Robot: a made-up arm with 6 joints. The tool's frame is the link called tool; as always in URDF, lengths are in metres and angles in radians. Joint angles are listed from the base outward. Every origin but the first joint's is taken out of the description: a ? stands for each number. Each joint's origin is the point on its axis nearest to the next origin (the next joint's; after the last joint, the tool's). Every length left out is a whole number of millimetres.
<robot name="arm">
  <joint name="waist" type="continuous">
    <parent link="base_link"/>
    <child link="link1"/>
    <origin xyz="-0.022 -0.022 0.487" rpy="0 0 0"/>
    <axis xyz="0 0 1"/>
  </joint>
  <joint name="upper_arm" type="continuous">
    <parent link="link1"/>
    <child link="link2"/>
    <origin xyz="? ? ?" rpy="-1.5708 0 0"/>
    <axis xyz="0 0 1"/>
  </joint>
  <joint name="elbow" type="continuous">
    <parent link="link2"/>
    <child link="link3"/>
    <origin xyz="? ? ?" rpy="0 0 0"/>
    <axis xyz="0 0 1"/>
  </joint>
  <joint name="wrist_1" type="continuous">
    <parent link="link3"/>
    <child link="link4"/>
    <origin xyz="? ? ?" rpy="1.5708 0 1.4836"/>
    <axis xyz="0 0 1"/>
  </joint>
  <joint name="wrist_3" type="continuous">
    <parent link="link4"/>
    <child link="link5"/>
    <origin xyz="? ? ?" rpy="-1.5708 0 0"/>
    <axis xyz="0 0 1"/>
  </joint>
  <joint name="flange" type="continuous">
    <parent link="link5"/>
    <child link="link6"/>
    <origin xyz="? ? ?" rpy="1.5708 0 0"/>
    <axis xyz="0 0 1"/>
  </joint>
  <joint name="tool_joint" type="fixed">
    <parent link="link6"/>
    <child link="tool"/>
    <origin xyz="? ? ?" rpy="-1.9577 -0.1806 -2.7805"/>
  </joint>
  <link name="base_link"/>
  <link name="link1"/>
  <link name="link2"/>
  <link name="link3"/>
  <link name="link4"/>
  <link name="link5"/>
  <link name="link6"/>
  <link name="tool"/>
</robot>
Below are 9 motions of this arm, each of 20 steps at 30 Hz.
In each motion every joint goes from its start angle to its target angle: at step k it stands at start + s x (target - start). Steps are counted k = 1, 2, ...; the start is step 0. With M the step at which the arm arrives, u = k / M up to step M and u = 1 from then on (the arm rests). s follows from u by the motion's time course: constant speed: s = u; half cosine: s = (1 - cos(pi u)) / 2; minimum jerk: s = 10 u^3 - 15 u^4 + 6 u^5.
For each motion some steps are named. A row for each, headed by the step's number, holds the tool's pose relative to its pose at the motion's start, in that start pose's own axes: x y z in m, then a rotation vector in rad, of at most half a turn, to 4 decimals.
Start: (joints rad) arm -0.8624 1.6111 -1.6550 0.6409 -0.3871 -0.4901
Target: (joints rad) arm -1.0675 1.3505 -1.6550 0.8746 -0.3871 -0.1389
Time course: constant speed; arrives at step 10
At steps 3, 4, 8, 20:
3: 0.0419 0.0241 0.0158 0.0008 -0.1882 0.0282
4: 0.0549 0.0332 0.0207 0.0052 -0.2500 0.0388
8: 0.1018 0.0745 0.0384 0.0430 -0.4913 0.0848
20: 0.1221 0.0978 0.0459 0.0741 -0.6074 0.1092

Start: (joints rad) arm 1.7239 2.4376 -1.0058 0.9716 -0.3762 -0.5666
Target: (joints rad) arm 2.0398 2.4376 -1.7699 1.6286 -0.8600 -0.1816
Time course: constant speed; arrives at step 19
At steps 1, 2, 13, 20:
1: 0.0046 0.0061 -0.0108 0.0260 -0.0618 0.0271
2: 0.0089 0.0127 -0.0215 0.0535 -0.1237 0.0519
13: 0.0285 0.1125 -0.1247 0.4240 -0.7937 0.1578
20: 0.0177 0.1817 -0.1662 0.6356 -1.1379 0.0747

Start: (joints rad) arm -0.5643 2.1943 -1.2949 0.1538 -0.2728 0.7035
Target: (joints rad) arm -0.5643 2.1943 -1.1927 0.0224 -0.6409 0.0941
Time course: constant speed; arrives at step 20
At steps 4, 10, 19, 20:
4: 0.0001 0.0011 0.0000 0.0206 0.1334 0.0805
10: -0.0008 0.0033 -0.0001 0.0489 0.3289 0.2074
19: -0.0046 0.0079 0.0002 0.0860 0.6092 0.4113
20: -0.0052 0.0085 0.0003 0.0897 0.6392 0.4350

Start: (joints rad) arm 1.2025 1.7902 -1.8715 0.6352 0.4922 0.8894
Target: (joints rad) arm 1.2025 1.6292 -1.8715 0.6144 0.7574 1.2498
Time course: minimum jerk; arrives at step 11
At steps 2, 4, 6, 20:
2: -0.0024 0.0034 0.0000 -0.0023 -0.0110 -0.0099
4: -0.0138 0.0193 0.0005 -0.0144 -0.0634 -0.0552
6: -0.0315 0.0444 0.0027 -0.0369 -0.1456 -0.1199
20: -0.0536 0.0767 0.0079 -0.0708 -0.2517 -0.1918

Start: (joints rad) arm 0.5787 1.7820 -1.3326 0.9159 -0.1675 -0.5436
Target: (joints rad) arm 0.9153 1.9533 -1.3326 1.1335 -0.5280 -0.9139
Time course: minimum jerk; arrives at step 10
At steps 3, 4, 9, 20:
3: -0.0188 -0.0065 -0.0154 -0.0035 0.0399 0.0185
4: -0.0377 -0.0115 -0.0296 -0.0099 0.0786 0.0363
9: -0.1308 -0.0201 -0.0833 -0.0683 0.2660 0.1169
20: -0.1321 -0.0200 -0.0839 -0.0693 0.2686 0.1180

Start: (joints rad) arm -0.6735 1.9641 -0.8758 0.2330 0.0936 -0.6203
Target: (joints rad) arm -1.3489 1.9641 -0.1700 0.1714 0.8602 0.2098
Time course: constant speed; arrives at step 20
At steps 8, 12, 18, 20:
8: -0.1227 -0.0334 0.0622 0.0441 -0.3268 -0.7469
12: -0.1863 -0.0267 0.0779 0.0560 -0.4945 -1.1241
18: -0.2703 0.0083 0.0828 0.0632 -0.7065 -1.6980
20: -0.2933 0.0254 0.0805 0.0629 -0.7570 -1.8918

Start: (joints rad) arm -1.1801 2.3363 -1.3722 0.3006 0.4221 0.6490
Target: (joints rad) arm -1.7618 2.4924 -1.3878 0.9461 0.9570 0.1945
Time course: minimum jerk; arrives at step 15
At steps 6, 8, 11, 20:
6: 0.0671 -0.0164 0.0459 -0.0539 -0.1629 -0.2239
8: 0.1111 -0.0286 0.0855 -0.0344 -0.2624 -0.4162
11: 0.1593 -0.0431 0.1401 0.0778 -0.3588 -0.6627
20: 0.1757 -0.0483 0.1621 0.1478 -0.3872 -0.7505

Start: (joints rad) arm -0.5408 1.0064 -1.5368 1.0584 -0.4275 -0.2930
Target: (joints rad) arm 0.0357 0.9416 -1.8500 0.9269 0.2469 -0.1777
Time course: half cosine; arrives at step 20
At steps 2, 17, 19, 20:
2: -0.0004 0.0007 -0.0025 0.0111 -0.0018 -0.0251
17: 0.0264 0.0416 -0.0736 0.4552 -0.0251 -0.8822
19: 0.0300 0.0436 -0.0756 0.4799 -0.0237 -0.9217
20: 0.0305 0.0438 -0.0758 0.4831 -0.0235 -0.9266

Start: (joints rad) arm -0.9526 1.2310 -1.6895 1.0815 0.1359 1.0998
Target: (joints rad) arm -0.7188 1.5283 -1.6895 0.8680 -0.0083 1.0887
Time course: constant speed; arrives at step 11
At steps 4, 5, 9, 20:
4: 0.0397 -0.0459 0.0183 -0.0781 0.0004 0.0557
5: 0.0490 -0.0573 0.0246 -0.0990 0.0028 0.0683
9: 0.0831 -0.1023 0.0565 -0.1872 0.0215 0.1120
20: 0.0983 -0.1238 0.0762 -0.2338 0.0361 0.1296

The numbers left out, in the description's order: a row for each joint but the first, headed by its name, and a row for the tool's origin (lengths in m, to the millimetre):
upper_arm: -0.018 -0.014 0
elbow: -0.397 -0.061 0
wrist_1: 0.249 -0.039 0
wrist_3: 0 -0.017 0
flange: 0.006 -0.053 0
tool: -0.012 -0.01 0

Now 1 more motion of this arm.
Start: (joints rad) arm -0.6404 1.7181 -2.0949 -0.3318 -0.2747 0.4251
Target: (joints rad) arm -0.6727 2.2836 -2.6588 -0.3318 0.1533 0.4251
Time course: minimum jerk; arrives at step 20
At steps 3, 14, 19, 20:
3: -0.0042 -0.0048 0.0016 -0.0086 0.0020 -0.0076
14: -0.1524 -0.1162 0.0720 -0.2731 0.0595 -0.2397
19: -0.1855 -0.1293 0.0906 -0.3262 0.0700 -0.2861
20: -0.1857 -0.1294 0.0907 -0.3266 0.0700 -0.2864

